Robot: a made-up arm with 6 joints. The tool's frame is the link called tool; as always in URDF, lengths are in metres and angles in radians. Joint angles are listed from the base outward.
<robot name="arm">
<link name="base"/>
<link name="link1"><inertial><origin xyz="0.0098 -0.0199 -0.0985"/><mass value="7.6"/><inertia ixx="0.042" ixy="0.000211" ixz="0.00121" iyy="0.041" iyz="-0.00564" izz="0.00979"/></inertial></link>
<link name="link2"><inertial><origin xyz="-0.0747 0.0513 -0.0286"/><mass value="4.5"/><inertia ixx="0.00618" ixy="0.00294" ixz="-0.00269" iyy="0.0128" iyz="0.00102" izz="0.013"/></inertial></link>
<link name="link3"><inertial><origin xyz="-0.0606 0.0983 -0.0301"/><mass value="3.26"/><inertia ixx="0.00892" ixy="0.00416" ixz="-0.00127" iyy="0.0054" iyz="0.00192" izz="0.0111"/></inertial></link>
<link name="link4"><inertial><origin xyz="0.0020 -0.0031 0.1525"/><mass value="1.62"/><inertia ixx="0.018" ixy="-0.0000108" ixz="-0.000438" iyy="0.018" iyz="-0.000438" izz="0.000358"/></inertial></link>
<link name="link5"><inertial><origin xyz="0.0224 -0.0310 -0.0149"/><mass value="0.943"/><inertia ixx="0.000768" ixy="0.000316" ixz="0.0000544" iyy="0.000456" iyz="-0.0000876" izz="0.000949"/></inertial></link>
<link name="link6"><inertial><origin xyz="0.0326 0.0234 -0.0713"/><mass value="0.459"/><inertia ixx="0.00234" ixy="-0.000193" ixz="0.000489" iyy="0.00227" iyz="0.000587" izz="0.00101"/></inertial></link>
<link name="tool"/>
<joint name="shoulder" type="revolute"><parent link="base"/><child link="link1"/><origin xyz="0.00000 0.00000 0.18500" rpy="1.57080 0.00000 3.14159"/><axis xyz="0 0 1"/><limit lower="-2.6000" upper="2.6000"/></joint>
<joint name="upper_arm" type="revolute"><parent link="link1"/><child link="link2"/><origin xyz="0.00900 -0.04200 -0.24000" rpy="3.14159 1.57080 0.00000"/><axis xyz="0 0 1"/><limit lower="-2.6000" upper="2.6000"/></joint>
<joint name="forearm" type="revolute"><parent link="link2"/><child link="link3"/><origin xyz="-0.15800 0.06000 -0.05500" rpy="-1.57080 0.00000 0.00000"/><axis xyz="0 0 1"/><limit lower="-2.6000" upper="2.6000"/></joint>
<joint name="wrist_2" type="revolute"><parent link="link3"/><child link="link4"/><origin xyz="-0.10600 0.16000 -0.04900" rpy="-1.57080 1.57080 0.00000"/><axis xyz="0 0 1"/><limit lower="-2.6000" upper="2.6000"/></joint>
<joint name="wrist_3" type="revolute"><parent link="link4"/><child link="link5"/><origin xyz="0.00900 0.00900 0.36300" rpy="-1.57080 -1.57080 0.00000"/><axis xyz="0 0 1"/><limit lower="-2.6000" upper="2.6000"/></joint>
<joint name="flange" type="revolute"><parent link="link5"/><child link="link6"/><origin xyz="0.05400 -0.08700 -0.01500" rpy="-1.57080 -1.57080 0.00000"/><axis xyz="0 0 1"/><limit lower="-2.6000" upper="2.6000"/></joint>
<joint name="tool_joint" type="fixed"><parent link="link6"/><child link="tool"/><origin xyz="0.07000 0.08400 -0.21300" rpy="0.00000 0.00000 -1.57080"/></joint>
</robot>
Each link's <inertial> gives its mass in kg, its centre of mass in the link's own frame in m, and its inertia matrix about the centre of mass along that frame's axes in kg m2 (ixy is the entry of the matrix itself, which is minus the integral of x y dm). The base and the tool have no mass. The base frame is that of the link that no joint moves.
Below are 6 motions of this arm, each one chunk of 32 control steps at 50 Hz.
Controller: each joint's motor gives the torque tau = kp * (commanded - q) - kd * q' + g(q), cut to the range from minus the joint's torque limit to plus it. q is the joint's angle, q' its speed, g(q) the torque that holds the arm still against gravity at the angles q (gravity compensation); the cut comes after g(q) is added. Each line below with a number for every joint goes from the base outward.
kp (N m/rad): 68 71 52 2.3 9.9 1.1
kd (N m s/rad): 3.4 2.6 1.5 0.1 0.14 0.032
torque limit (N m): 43 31 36 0.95 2.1 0.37
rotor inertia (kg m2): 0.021 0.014 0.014 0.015 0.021 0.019
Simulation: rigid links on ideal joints. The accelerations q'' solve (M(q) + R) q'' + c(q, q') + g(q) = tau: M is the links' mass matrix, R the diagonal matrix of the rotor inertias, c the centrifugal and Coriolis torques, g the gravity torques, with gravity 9.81 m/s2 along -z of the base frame. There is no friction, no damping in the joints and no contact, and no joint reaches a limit. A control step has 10 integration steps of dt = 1/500 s. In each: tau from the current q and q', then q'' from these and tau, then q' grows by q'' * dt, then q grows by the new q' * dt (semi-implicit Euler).
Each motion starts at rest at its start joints. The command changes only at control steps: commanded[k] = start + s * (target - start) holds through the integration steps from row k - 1 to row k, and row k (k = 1, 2, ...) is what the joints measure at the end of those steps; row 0 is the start. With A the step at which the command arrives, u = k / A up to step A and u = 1 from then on. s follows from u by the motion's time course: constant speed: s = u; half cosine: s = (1 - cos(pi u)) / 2; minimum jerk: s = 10 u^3 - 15 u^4 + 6 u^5; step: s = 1 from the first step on.
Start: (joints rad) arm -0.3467 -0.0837 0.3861 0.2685 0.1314 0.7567
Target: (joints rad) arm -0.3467 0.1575 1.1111 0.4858 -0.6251 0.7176
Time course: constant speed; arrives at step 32
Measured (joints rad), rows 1 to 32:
1: -0.3467 -0.0835 0.3865 0.2693 0.1299 0.7568
2: -0.3466 -0.0829 0.3880 0.2720 0.1247 0.7573
3: -0.3465 -0.0816 0.3911 0.2775 0.1138 0.7584
4: -0.3464 -0.0794 0.3964 0.2866 0.0963 0.7602
5: -0.3463 -0.0762 0.4043 0.2994 0.0720 0.7628
6: -0.3463 -0.0720 0.4151 0.3159 0.0414 0.7661
7: -0.3466 -0.0668 0.4290 0.3355 0.0055 0.7702
8: -0.3470 -0.0606 0.4462 0.3577 -0.0339 0.7748
9: -0.3478 -0.0537 0.4666 0.3816 -0.0749 0.7799
10: -0.3487 -0.0461 0.4902 0.4061 -0.1157 0.7853
11: -0.3499 -0.0382 0.5168 0.4303 -0.1544 0.7908
12: -0.3511 -0.0299 0.5461 0.4531 -0.1895 0.7961
13: -0.3522 -0.0215 0.5778 0.4735 -0.2199 0.8012
14: -0.3532 -0.0130 0.6115 0.4907 -0.2449 0.8058
15: -0.3540 -0.0044 0.6467 0.5042 -0.2645 0.8098
16: -0.3545 0.0043 0.6829 0.5133 -0.2790 0.8131
17: -0.3547 0.0131 0.7198 0.5177 -0.2894 0.8154
18: -0.3547 0.0220 0.7567 0.5173 -0.2969 0.8167
19: -0.3545 0.0312 0.7932 0.5120 -0.3031 0.8167
20: -0.3540 0.0406 0.8290 0.5021 -0.3094 0.8154
21: -0.3534 0.0503 0.8637 0.4877 -0.3174 0.8125
22: -0.3527 0.0602 0.8970 0.4695 -0.3285 0.8080
23: -0.3519 0.0704 0.9288 0.4479 -0.3436 0.8017
24: -0.3511 0.0808 0.9587 0.4238 -0.3634 0.7937
25: -0.3502 0.0912 0.9868 0.3981 -0.3879 0.7839
26: -0.3494 0.1018 1.0130 0.3716 -0.4170 0.7723
27: -0.3486 0.1122 1.0373 0.3453 -0.4499 0.7591
28: -0.3479 0.1225 1.0599 0.3204 -0.4857 0.7443
29: -0.3473 0.1326 1.0809 0.2977 -0.5232 0.7282
30: -0.3468 0.1424 1.1005 0.2782 -0.5611 0.7109
31: -0.3464 0.1518 1.1189 0.2629 -0.5984 0.6928
32: -0.3462 0.1608 1.1365 0.2524 -0.6338 0.6740

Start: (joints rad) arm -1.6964 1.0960 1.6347 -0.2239 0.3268 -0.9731
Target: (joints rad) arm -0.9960 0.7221 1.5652 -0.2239 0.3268 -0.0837
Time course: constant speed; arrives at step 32
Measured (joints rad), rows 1 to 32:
1: -1.6942 1.0959 1.6325 -0.2243 0.3267 -0.9728
2: -1.6882 1.0956 1.6265 -0.2253 0.3267 -0.9717
3: -1.6785 1.0947 1.6173 -0.2264 0.3273 -0.9692
4: -1.6661 1.0931 1.6061 -0.2270 0.3291 -0.9647
5: -1.6519 1.0905 1.5943 -0.2266 0.3323 -0.9578
6: -1.6368 1.0868 1.5827 -0.2249 0.3369 -0.9478
7: -1.6209 1.0818 1.5722 -0.2216 0.3428 -0.9344
8: -1.6045 1.0756 1.5628 -0.2169 0.3495 -0.9173
9: -1.5873 1.0681 1.5546 -0.2108 0.3563 -0.8962
10: -1.5693 1.0594 1.5478 -0.2036 0.3627 -0.8710
11: -1.5504 1.0494 1.5422 -0.1957 0.3681 -0.8416
12: -1.5305 1.0382 1.5378 -0.1876 0.3721 -0.8080
13: -1.5095 1.0260 1.5346 -0.1794 0.3744 -0.7705
14: -1.4875 1.0127 1.5326 -0.1718 0.3748 -0.7293
15: -1.4644 0.9984 1.5319 -0.1651 0.3735 -0.6847
16: -1.4403 0.9834 1.5325 -0.1595 0.3707 -0.6373
17: -1.4153 0.9676 1.5343 -0.1555 0.3668 -0.5875
18: -1.3894 0.9513 1.5373 -0.1534 0.3623 -0.5359
19: -1.3627 0.9345 1.5414 -0.1531 0.3576 -0.4832
20: -1.3353 0.9175 1.5467 -0.1550 0.3531 -0.4300
21: -1.3073 0.9002 1.5528 -0.1591 0.3491 -0.3768
22: -1.2788 0.8829 1.5599 -0.1653 0.3460 -0.3244
23: -1.2500 0.8658 1.5676 -0.1737 0.3437 -0.2733
24: -1.2210 0.8489 1.5759 -0.1840 0.3422 -0.2241
25: -1.1919 0.8323 1.5846 -0.1962 0.3413 -0.1773
26: -1.1629 0.8162 1.5935 -0.2099 0.3408 -0.1334
27: -1.1341 0.8005 1.6023 -0.2250 0.3404 -0.0928
28: -1.1057 0.7855 1.6109 -0.2411 0.3397 -0.0558
29: -1.0778 0.7711 1.6191 -0.2578 0.3385 -0.0227
30: -1.0505 0.7573 1.6266 -0.2747 0.3366 0.0064
31: -1.0238 0.7441 1.6332 -0.2915 0.3339 0.0313
32: -0.9979 0.7314 1.6389 -0.3076 0.3304 0.0521

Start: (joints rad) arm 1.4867 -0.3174 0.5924 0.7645 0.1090 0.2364
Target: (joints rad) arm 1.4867 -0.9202 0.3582 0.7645 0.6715 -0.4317
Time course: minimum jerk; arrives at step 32
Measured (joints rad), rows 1 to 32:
1: 1.4867 -0.3174 0.5924 0.7645 0.1090 0.2364
2: 1.4867 -0.3175 0.5924 0.7645 0.1091 0.2364
3: 1.4869 -0.3177 0.5924 0.7645 0.1095 0.2362
4: 1.4872 -0.3182 0.5925 0.7644 0.1106 0.2358
5: 1.4879 -0.3193 0.5925 0.7643 0.1131 0.2349
6: 1.4891 -0.3214 0.5926 0.7642 0.1178 0.2333
7: 1.4908 -0.3247 0.5924 0.7640 0.1255 0.2305
8: 1.4932 -0.3297 0.5920 0.7640 0.1373 0.2262
9: 1.4962 -0.3366 0.5911 0.7640 0.1541 0.2201
10: 1.4998 -0.3459 0.5895 0.7643 0.1765 0.2117
11: 1.5038 -0.3579 0.5870 0.7649 0.2050 0.2008
12: 1.5082 -0.3727 0.5834 0.7660 0.2398 0.1871
13: 1.5126 -0.3907 0.5783 0.7675 0.2805 0.1705
14: 1.5170 -0.4119 0.5717 0.7696 0.3265 0.1509
15: 1.5212 -0.4365 0.5634 0.7721 0.3766 0.1283
16: 1.5248 -0.4644 0.5534 0.7749 0.4294 0.1031
17: 1.5277 -0.4955 0.5416 0.7778 0.4829 0.0752
18: 1.5297 -0.5298 0.5282 0.7804 0.5352 0.0451
19: 1.5306 -0.5668 0.5132 0.7822 0.5841 0.0129
20: 1.5304 -0.6065 0.4968 0.7829 0.6276 -0.0211
21: 1.5288 -0.6482 0.4794 0.7821 0.6640 -0.0568
22: 1.5258 -0.6917 0.4610 0.7796 0.6918 -0.0939
23: 1.5214 -0.7364 0.4422 0.7752 0.7102 -0.1323
24: 1.5157 -0.7817 0.4231 0.7692 0.7188 -0.1722
25: 1.5088 -0.8270 0.4041 0.7619 0.7180 -0.2133
26: 1.5009 -0.8715 0.3857 0.7538 0.7086 -0.2557
27: 1.4922 -0.9146 0.3683 0.7454 0.6919 -0.2992
28: 1.4832 -0.9552 0.3522 0.7372 0.6695 -0.3439
29: 1.4741 -0.9925 0.3380 0.7299 0.6433 -0.3895
30: 1.4654 -1.0256 0.3260 0.7238 0.6154 -0.4357
31: 1.4574 -1.0536 0.3164 0.7193 0.5879 -0.4823
32: 1.4504 -1.0759 0.3096 0.7166 0.5629 -0.5287

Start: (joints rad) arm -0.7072 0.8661 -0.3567 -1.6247 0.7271 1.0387
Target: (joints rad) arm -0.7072 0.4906 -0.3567 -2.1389 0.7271 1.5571
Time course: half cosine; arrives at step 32
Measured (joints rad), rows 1 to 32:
1: -0.7072 0.8660 -0.3567 -1.6247 0.7271 1.0387
2: -0.7070 0.8656 -0.3568 -1.6249 0.7271 1.0389
3: -0.7067 0.8645 -0.3570 -1.6254 0.7272 1.0393
4: -0.7061 0.8622 -0.3574 -1.6266 0.7273 1.0401
5: -0.7052 0.8585 -0.3580 -1.6289 0.7276 1.0415
6: -0.7040 0.8530 -0.3586 -1.6326 0.7280 1.0438
7: -0.7026 0.8457 -0.3593 -1.6382 0.7285 1.0471
8: -0.7011 0.8364 -0.3599 -1.6460 0.7292 1.0517
9: -0.6996 0.8252 -0.3603 -1.6564 0.7299 1.0576
10: -0.6982 0.8123 -0.3605 -1.6695 0.7307 1.0652
11: -0.6970 0.7978 -0.3603 -1.6856 0.7314 1.0746
12: -0.6960 0.7818 -0.3599 -1.7046 0.7320 1.0861
13: -0.6953 0.7647 -0.3591 -1.7265 0.7322 1.0997
14: -0.6948 0.7466 -0.3580 -1.7510 0.7321 1.1156
15: -0.6947 0.7278 -0.3567 -1.7779 0.7316 1.1340
16: -0.6948 0.7084 -0.3553 -1.8069 0.7307 1.1548
17: -0.6952 0.6888 -0.3537 -1.8374 0.7294 1.1782
18: -0.6958 0.6691 -0.3521 -1.8691 0.7279 1.2041
19: -0.6966 0.6495 -0.3505 -1.9013 0.7261 1.2325
20: -0.6976 0.6302 -0.3490 -1.9338 0.7243 1.2631
21: -0.6987 0.6114 -0.3476 -1.9658 0.7226 1.2959
22: -0.7000 0.5933 -0.3463 -1.9969 0.7210 1.3306
23: -0.7014 0.5761 -0.3453 -2.0267 0.7197 1.3668
24: -0.7030 0.5598 -0.3444 -2.0548 0.7188 1.4042
25: -0.7046 0.5447 -0.3439 -2.0807 0.7183 1.4424
26: -0.7063 0.5310 -0.3435 -2.1042 0.7182 1.4809
27: -0.7080 0.5186 -0.3435 -2.1250 0.7184 1.5192
28: -0.7099 0.5078 -0.3437 -2.1429 0.7190 1.5568
29: -0.7118 0.4986 -0.3443 -2.1577 0.7197 1.5931
30: -0.7137 0.4911 -0.3451 -2.1694 0.7206 1.6275
31: -0.7156 0.4855 -0.3461 -2.1779 0.7216 1.6595
32: -0.7175 0.4816 -0.3475 -2.1831 0.7226 1.6884

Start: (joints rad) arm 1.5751 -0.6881 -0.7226 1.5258 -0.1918 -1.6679
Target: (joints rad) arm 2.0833 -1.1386 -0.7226 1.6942 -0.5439 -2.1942
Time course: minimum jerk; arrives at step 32
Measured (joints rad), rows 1 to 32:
1: 1.5751 -0.6881 -0.7226 1.5258 -0.1918 -1.6679
2: 1.5751 -0.6882 -0.7226 1.5257 -0.1919 -1.6679
3: 1.5753 -0.6886 -0.7225 1.5254 -0.1922 -1.6679
4: 1.5756 -0.6896 -0.7223 1.5245 -0.1930 -1.6680
5: 1.5764 -0.6917 -0.7218 1.5228 -0.1946 -1.6681
6: 1.5778 -0.6953 -0.7210 1.5198 -0.1977 -1.6684
7: 1.5802 -0.7010 -0.7196 1.5154 -0.2026 -1.6690
8: 1.5838 -0.7091 -0.7176 1.5092 -0.2100 -1.6701
9: 1.5891 -0.7200 -0.7149 1.5013 -0.2201 -1.6718
10: 1.5963 -0.7339 -0.7112 1.4919 -0.2332 -1.6745
11: 1.6058 -0.7506 -0.7067 1.4815 -0.2495 -1.6784
12: 1.6178 -0.7703 -0.7012 1.4705 -0.2687 -1.6840
13: 1.6325 -0.7924 -0.6948 1.4599 -0.2906 -1.6916
14: 1.6501 -0.8168 -0.6876 1.4505 -0.3146 -1.7016
15: 1.6704 -0.8430 -0.6798 1.4432 -0.3399 -1.7143
16: 1.6935 -0.8705 -0.6716 1.4388 -0.3659 -1.7302
17: 1.7191 -0.8987 -0.6634 1.4384 -0.3917 -1.7494
18: 1.7469 -0.9271 -0.6556 1.4424 -0.4164 -1.7723
19: 1.7766 -0.9553 -0.6484 1.4515 -0.4393 -1.7989
20: 1.8077 -0.9827 -0.6426 1.4659 -0.4598 -1.8292
21: 1.8396 -1.0089 -0.6384 1.4857 -0.4774 -1.8631
22: 1.8720 -1.0335 -0.6364 1.5106 -0.4919 -1.9003
23: 1.9044 -1.0562 -0.6368 1.5402 -0.5033 -1.9407
24: 1.9362 -1.0768 -0.6401 1.5740 -0.5115 -1.9836
25: 1.9672 -1.0950 -0.6461 1.6109 -0.5169 -2.0287
26: 1.9970 -1.1106 -0.6550 1.6501 -0.5199 -2.0754
27: 2.0254 -1.1237 -0.6666 1.6904 -0.5209 -2.1230
28: 2.0521 -1.1341 -0.6806 1.7306 -0.5205 -2.1709
29: 2.0770 -1.1420 -0.6965 1.7695 -0.5190 -2.2184
30: 2.0997 -1.1474 -0.7140 1.8057 -0.5171 -2.2647
31: 2.1203 -1.1506 -0.7325 1.8380 -0.5150 -2.3092
32: 2.1386 -1.1520 -0.7514 1.8651 -0.5130 -2.3511

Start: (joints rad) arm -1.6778 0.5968 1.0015 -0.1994 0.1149 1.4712
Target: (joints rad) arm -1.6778 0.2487 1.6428 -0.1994 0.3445 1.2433
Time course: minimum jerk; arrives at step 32
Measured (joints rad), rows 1 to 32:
1: -1.6778 0.5968 1.0015 -0.1994 0.1149 1.4712
2: -1.6779 0.5968 1.0016 -0.1993 0.1150 1.4712
3: -1.6781 0.5968 1.0018 -0.1991 0.1153 1.4712
4: -1.6786 0.5968 1.0025 -0.1984 0.1161 1.4713
5: -1.6795 0.5967 1.0039 -0.1970 0.1178 1.4714
6: -1.6810 0.5964 1.0062 -0.1945 0.1208 1.4715
7: -1.6829 0.5957 1.0098 -0.1906 0.1257 1.4716
8: -1.6853 0.5944 1.0152 -0.1848 0.1329 1.4718
9: -1.6882 0.5924 1.0226 -0.1768 0.1426 1.4719
10: -1.6914 0.5893 1.0323 -0.1663 0.1553 1.4720
11: -1.6948 0.5850 1.0448 -0.1531 0.1708 1.4719
12: -1.6983 0.5791 1.0602 -0.1370 0.1890 1.4716
13: -1.7016 0.5715 1.0788 -0.1182 0.2096 1.4709
14: -1.7047 0.5619 1.1007 -0.0970 0.2320 1.4698
15: -1.7072 0.5504 1.1260 -0.0735 0.2555 1.4681
16: -1.7091 0.5368 1.1548 -0.0476 0.2793 1.4655
17: -1.7102 0.5212 1.1870 -0.0192 0.3025 1.4620
18: -1.7103 0.5035 1.2227 0.0113 0.3244 1.4572
19: -1.7094 0.4841 1.2615 0.0434 0.3441 1.4509
20: -1.7074 0.4629 1.3033 0.0765 0.3612 1.4430
21: -1.7044 0.4404 1.3477 0.1093 0.3752 1.4333
22: -1.7004 0.4166 1.3944 0.1406 0.3861 1.4214
23: -1.6956 0.3920 1.4429 0.1688 0.3940 1.4074
24: -1.6903 0.3667 1.4925 0.1923 0.3992 1.3909
25: -1.6846 0.3411 1.5424 0.2091 0.4020 1.3719
26: -1.6788 0.3153 1.5918 0.2174 0.4028 1.3504
27: -1.6731 0.2898 1.6397 0.2151 0.4018 1.3263
28: -1.6677 0.2647 1.6851 0.2003 0.3990 1.2998
29: -1.6627 0.2405 1.7269 0.1710 0.3940 1.2710
30: -1.6581 0.2174 1.7641 0.1255 0.3863 1.2404
31: -1.6541 0.1959 1.7958 0.0626 0.3750 1.2083
32: -1.6506 0.1761 1.8214 -0.0157 0.3589 1.1755

